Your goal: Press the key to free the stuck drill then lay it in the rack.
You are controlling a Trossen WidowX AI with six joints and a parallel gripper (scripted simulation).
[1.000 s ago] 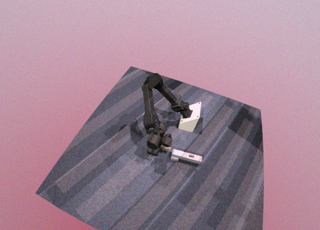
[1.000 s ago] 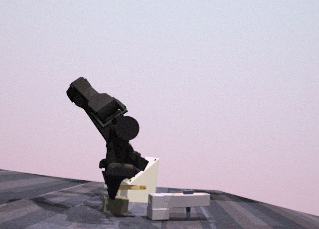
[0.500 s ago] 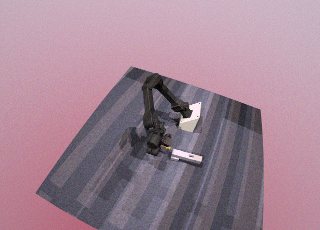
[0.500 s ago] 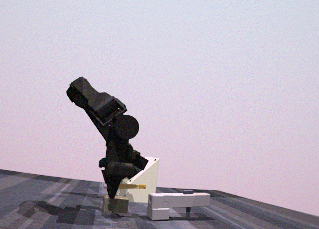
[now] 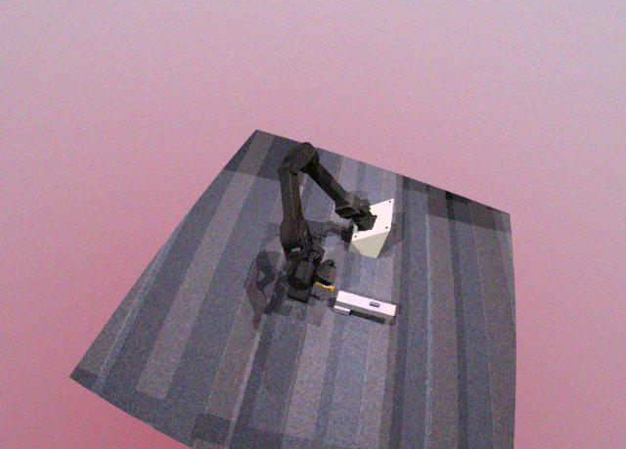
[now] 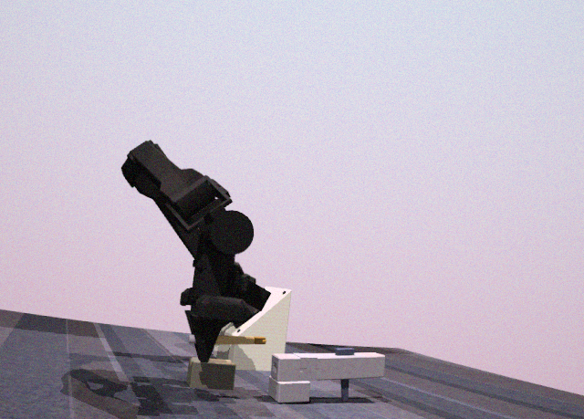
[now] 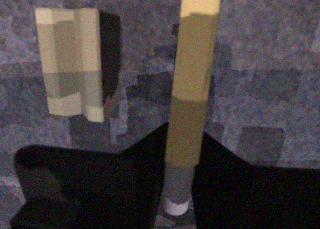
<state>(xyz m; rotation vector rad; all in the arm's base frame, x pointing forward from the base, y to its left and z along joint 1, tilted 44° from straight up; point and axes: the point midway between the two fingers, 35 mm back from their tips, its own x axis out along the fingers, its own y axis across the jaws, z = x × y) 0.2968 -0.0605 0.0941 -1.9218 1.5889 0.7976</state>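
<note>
My gripper tip is now 40 mm to the right of the drill and 40 mm below it. The rest, counted from my gripper tip: pale housing block (20 mm behind, 200 mm to the left); tan block (70 mm behind, 20 mm to the left, 30 mm below); dark blue key (20 mm behind, 230 mm to the left).
</note>
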